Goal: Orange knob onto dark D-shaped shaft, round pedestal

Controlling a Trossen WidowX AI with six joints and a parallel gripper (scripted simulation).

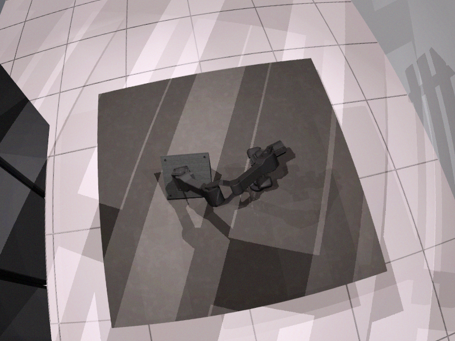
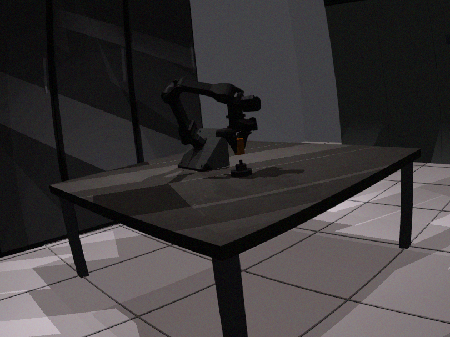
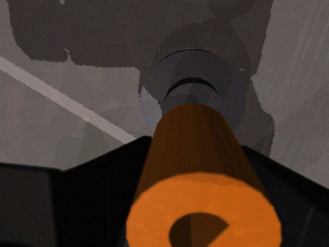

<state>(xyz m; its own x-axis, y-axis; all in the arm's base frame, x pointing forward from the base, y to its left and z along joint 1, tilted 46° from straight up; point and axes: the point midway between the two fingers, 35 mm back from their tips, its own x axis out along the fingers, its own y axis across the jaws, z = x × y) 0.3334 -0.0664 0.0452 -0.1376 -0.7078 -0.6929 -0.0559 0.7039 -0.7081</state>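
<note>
The pedestal lies 60 mm below my gripper tip. From my gripper tip the other things lie so: orange knob (20 mm above).
</note>
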